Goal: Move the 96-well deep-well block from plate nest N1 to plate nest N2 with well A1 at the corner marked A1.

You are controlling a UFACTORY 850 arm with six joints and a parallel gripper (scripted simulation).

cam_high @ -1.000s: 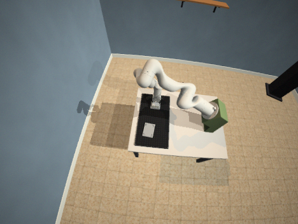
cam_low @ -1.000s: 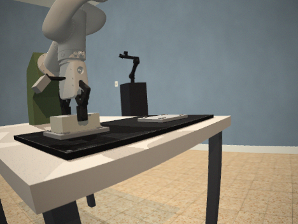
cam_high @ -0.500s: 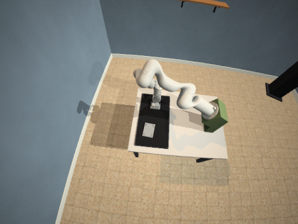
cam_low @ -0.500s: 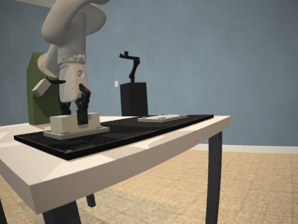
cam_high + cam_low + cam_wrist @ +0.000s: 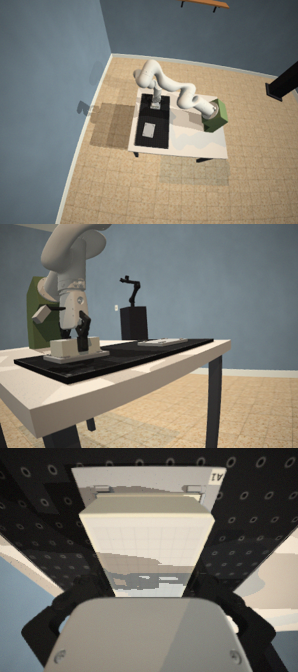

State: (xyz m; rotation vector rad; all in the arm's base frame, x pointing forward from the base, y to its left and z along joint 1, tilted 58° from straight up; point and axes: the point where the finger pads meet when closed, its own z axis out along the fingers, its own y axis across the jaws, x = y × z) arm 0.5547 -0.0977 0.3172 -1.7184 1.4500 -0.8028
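My gripper is now right at the cream deep-well block. The rest, counted from my hand: plate nest N1: 20 mm below; plate nest N2: 360 mm to the left, 70 mm behind, 20 mm below.
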